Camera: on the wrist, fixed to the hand. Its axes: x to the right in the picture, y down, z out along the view.
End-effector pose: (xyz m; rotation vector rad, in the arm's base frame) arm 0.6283 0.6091 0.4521 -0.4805 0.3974 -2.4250
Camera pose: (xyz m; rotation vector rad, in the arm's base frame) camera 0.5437 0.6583 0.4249 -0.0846 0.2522 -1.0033
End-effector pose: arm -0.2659 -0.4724 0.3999 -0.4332 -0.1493 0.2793
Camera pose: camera -0.2119 -0.5535 0.3711 -0.2235 0.1392 1.7318
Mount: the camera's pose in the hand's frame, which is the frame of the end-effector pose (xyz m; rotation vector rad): 0.0248 -0.0708 -0.0685 0.2348 -0.0942 1.4576
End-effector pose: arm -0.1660 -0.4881 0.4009 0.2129 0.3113 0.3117
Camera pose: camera -0.1474 -0.5350 0.3127 0.6711 0.0432 1.7026
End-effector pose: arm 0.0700 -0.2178 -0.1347 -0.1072 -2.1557 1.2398
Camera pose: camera 0.1057 -0.1964 -0.0420 1.5318 1.5958 -1.9157
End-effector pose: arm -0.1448 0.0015 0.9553 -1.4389 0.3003 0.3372
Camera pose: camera -0.0936 -0.0725 1.0024 -0.7394 1.2498 1.4687
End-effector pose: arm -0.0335 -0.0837 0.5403 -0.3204 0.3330 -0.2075
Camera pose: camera -0.0450 -0.1744 0.4960 0.1957 0.3731 1.1901
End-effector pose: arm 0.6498 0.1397 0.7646 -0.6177 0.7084 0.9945
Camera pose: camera 0.7057 0.0724 0.7129 0.2881 1.1797 2.1934
